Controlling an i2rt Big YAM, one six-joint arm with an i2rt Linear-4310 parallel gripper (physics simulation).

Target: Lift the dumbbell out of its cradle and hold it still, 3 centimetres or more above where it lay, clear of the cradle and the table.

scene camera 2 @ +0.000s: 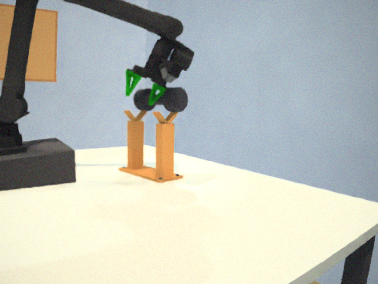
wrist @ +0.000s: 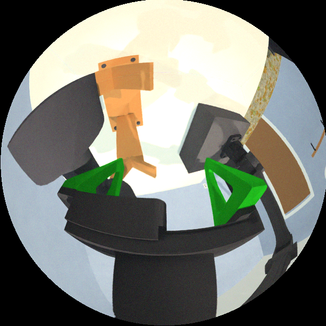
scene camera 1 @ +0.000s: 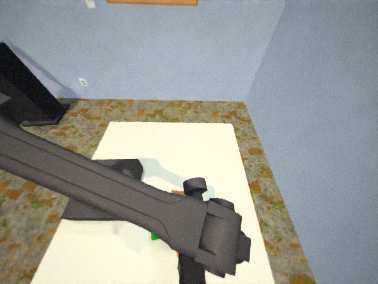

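Where they show: gripper, fingertip midpoint: (scene camera 2: pixel 138 100); arm's base, link origin: (scene camera 2: pixel 8 150).
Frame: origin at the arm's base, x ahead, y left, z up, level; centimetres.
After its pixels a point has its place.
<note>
The dark dumbbell (scene camera 1: pixel 195 185) {x 44.3, y -10.8, z 20.1 cm} (scene camera 2: pixel 176 100) {x 44.3, y -27.4, z 15.9 cm} (wrist: pixel 57 131) is at the top of the orange cradle (scene camera 1: pixel 177 192) {x 38.2, y -9.6, z 10.6 cm} (scene camera 2: pixel 165 150) {x 40.1, y -27.5, z 0.3 cm} (wrist: pixel 129 139). It sits off to one side of the V-shaped supports, its heads near or just above their tips. Whether it touches them is unclear. My gripper (scene camera 2: pixel 141 99) {x 36.5, y -17.8, z 15.6 cm} (wrist: pixel 163 162) is open, with nothing between its green fingers. One finger stands in front of the dumbbell's bar in scene camera 2; the other is off to the left. In the wrist view the bar passes behind the left finger. The arm hides much of both in scene camera 1.
The white table (scene camera 1: pixel 175 137) {x 38.5, y 32.3, z -9.1 cm} (scene camera 2: pixel 240 215) {x 33.6, y -62.0, z -9.1 cm} carries the cradle and the dark robot base (scene camera 2: pixel 37 167) {x 5.2, y -13.2, z -3.5 cm} (wrist: pixel 212 132). The arm (scene camera 1: pixel 115 192) {x 32.1, y -18.9, z 45.6 cm} reaches from the left above the table. A black object (scene camera 1: pixel 25 90) stands on the floor at the left. Blue walls surround the table.
</note>
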